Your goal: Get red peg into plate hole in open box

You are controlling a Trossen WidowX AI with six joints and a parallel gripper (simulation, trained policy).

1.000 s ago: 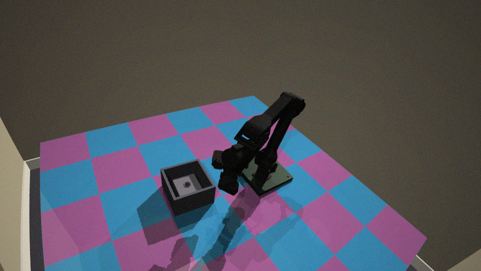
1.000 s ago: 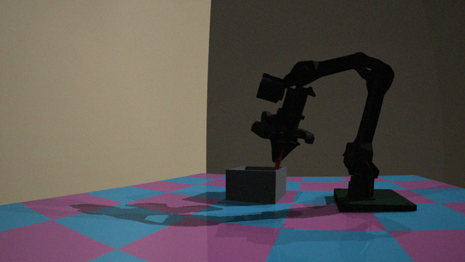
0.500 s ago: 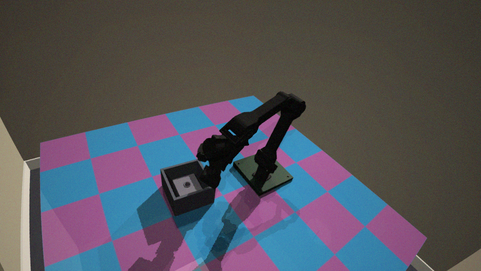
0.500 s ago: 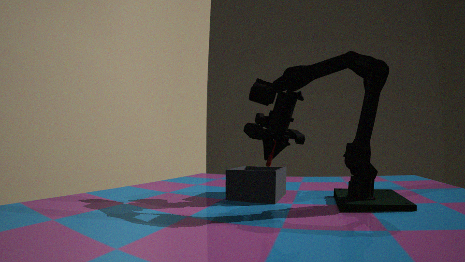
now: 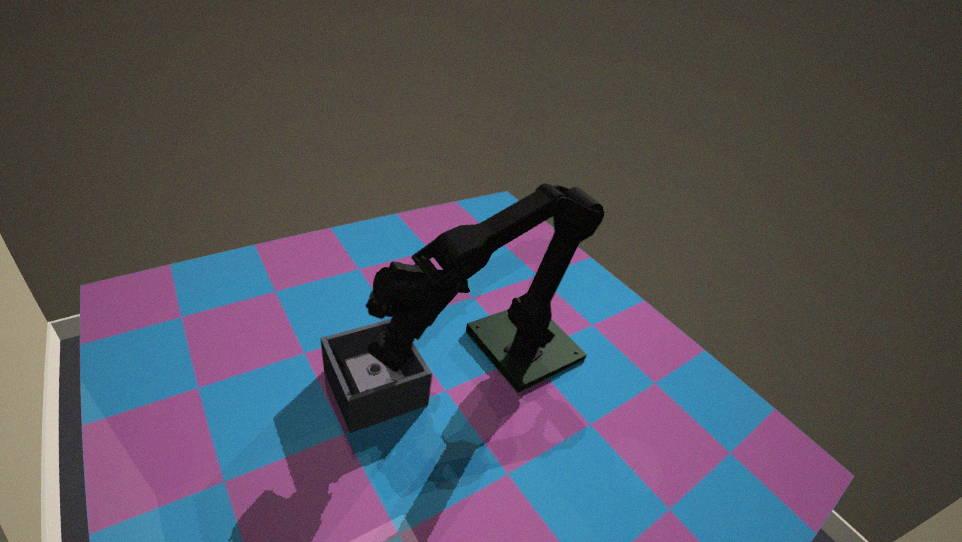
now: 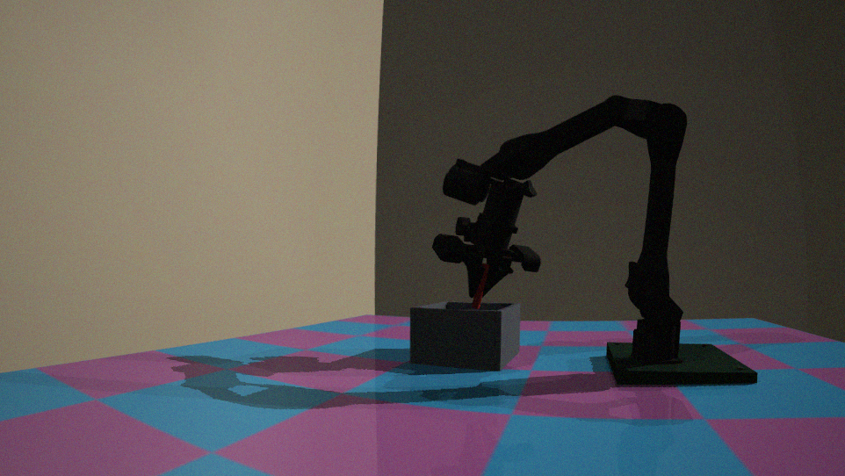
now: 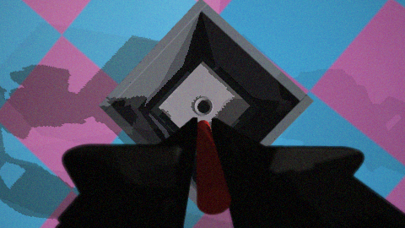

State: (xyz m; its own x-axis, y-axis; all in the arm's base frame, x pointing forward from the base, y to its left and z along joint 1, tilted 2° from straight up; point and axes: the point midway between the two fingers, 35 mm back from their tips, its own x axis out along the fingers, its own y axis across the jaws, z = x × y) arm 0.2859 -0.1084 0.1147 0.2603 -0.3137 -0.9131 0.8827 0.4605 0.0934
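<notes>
Now: the red peg 2 cm above my gripper tip, 1 cm to the left of it and 1 cm behind it. The rest, counted from my gripper tip: grey plate: 7 cm below, 2 cm to the right, 1 cm ahead; then dark grey box: 9 cm below, 2 cm to the right, 1 cm ahead.
</notes>
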